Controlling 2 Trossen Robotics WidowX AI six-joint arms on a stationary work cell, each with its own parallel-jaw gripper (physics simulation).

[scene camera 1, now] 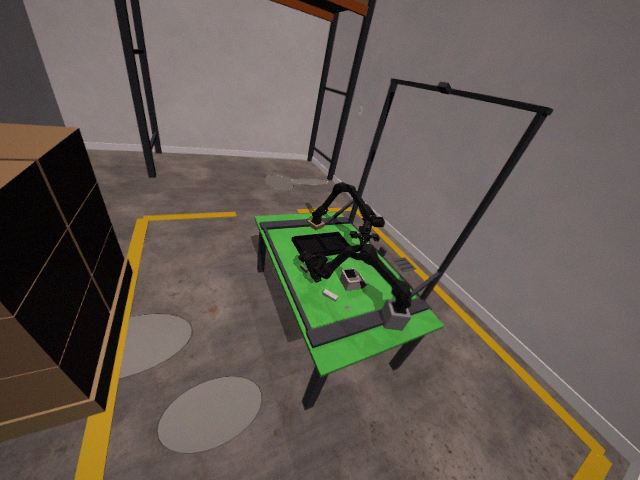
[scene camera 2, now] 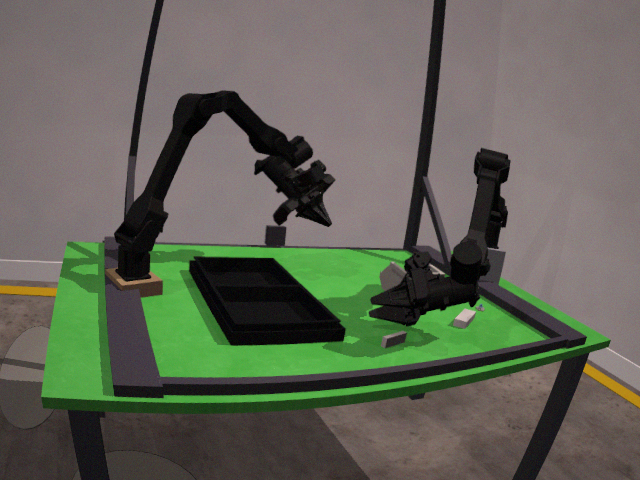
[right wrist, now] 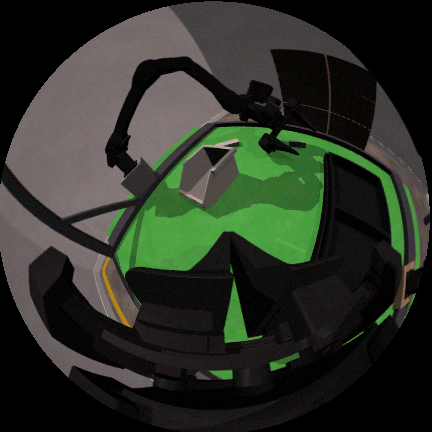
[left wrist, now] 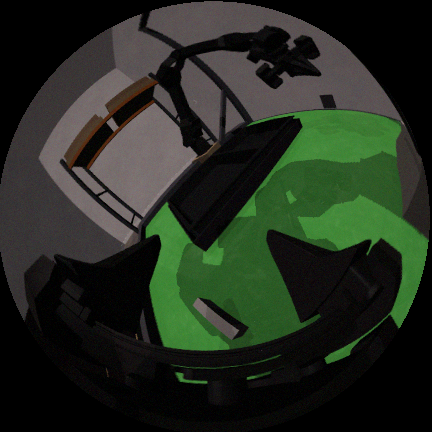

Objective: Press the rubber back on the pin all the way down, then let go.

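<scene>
A tiny blue-grey piece lies near a white block; it is too small to tell whether it is the rubber and pin. A grey block lies on the table. My left gripper is open and empty, pointing toward the tray, above the table and apart from the grey block. Its arm partly hides the box in scene camera 2. My right gripper is shut and empty, high above the table.
A black two-compartment tray lies on the green table. An open grey box stands beyond the left gripper in scene camera 2. Dark rails run along the table edges. Upright frame posts stand behind.
</scene>
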